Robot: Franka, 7 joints.
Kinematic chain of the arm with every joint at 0, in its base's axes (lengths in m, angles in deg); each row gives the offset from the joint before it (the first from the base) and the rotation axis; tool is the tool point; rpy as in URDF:
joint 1: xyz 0 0 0.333 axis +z
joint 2: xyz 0 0 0 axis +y
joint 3: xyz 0 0 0.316 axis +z
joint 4: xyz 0.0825 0 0 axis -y
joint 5: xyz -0.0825 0 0.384 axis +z
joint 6: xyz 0 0 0 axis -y
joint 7: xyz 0.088 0 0 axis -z
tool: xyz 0 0 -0.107 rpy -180 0 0
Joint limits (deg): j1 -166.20..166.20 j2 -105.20..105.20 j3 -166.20..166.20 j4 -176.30..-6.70 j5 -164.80..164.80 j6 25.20..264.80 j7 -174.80..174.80
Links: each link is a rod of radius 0.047 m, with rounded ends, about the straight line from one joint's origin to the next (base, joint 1, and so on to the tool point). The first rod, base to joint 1, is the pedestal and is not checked.
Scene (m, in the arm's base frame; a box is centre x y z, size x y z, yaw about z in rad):
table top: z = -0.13
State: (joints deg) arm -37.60 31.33 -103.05 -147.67 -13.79 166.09 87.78
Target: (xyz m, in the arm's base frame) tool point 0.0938 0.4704 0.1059
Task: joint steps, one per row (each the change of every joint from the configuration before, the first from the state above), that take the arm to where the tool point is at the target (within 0.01 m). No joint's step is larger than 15 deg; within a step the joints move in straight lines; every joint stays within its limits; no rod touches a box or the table.
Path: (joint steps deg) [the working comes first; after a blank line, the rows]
Joints at the target: -116.99 -29.79 -166.20 -137.19 -3.93 163.03 87.78
Straight joint move there: clear.

1: -13.23 -10.19 -10.53 1.75 1.64 -0.51 0.00
2: -13.23 -10.18 -10.52 1.74 1.65 -0.51 0.00
3: -13.23 -10.19 -10.52 1.75 1.64 -0.51 0.00
4: -13.23 -10.19 -10.53 1.74 1.64 -0.51 0.00
5: -13.24 -10.18 -10.52 1.75 1.65 -0.51 0.00
6: -13.23 -10.19 -10.53 1.75 1.64 -0.51 0.00

